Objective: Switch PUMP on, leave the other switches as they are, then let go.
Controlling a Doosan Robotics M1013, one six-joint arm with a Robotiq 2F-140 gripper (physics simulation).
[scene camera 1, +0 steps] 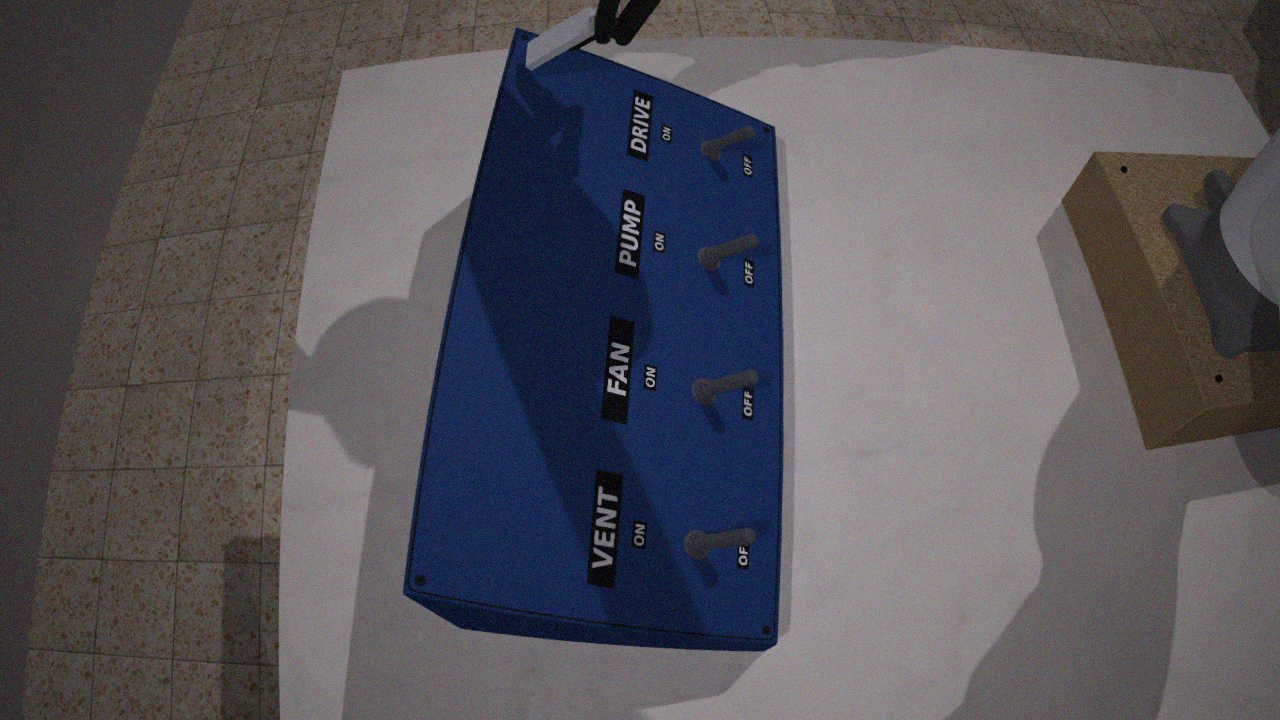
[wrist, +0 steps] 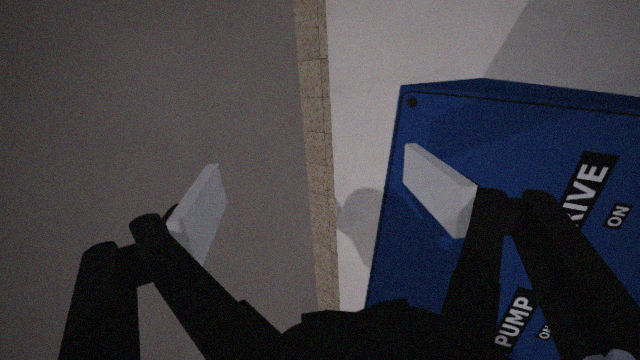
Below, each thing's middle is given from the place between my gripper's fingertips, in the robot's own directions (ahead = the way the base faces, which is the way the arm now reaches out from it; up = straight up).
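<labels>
I start with the blue switch panel (scene camera 1: 572, 457), since going by their middles it is the nearest to my hand of the things named here. My hand is 200 mm to the right of the panel and 120 mm past it, and 160 mm above it. The fan lever (scene camera 1: 749, 377) is 270 mm to the left of my hand and 200 mm behind it, 130 mm below. As for the vent lever (scene camera 1: 740, 537), that one is 390 mm to the left of my hand, 190 mm behind it and 130 mm below it. Going by their middles, the vent lever is the farthest from my hand of the things named here.
</labels>
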